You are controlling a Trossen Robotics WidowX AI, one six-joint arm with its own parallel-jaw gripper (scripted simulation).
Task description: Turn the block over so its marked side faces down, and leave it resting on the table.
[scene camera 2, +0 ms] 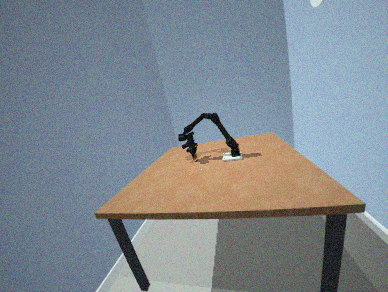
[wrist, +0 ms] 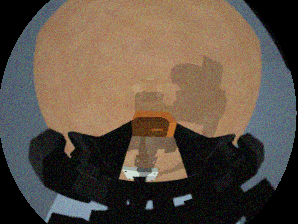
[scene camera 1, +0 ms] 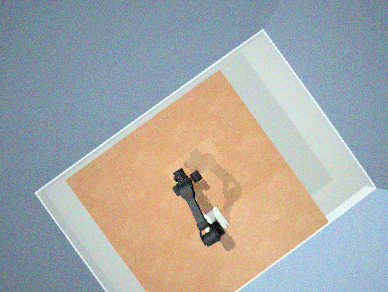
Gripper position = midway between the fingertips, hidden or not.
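Observation:
I've got an orange-brown block (wrist: 144,123) here, carried in my gripper (wrist: 153,123).

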